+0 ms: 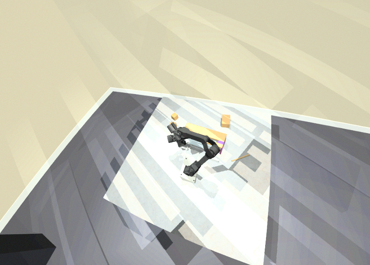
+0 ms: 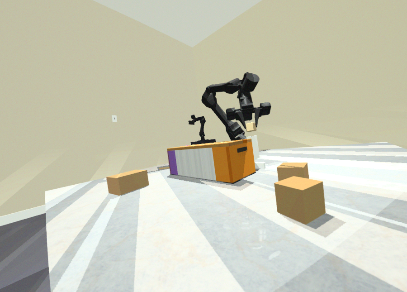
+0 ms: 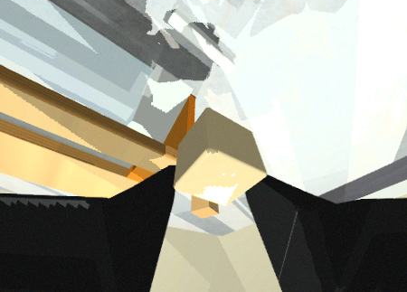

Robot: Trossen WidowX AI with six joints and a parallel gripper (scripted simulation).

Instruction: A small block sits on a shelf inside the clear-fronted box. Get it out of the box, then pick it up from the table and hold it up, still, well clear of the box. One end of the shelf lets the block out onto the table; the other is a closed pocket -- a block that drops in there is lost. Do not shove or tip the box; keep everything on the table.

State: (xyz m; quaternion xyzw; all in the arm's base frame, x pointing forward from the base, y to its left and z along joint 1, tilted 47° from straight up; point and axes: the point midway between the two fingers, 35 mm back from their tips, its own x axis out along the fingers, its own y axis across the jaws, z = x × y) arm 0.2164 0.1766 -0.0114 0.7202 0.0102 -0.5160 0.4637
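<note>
My gripper tip is 20 mm past the tan block and 10 mm to the left of it. Also, from my gripper tip: thin stick: 530 mm to the right, 170 mm below, 20 mm ahead; then box: 170 mm to the right, 110 mm below, 70 mm ahead.
</note>
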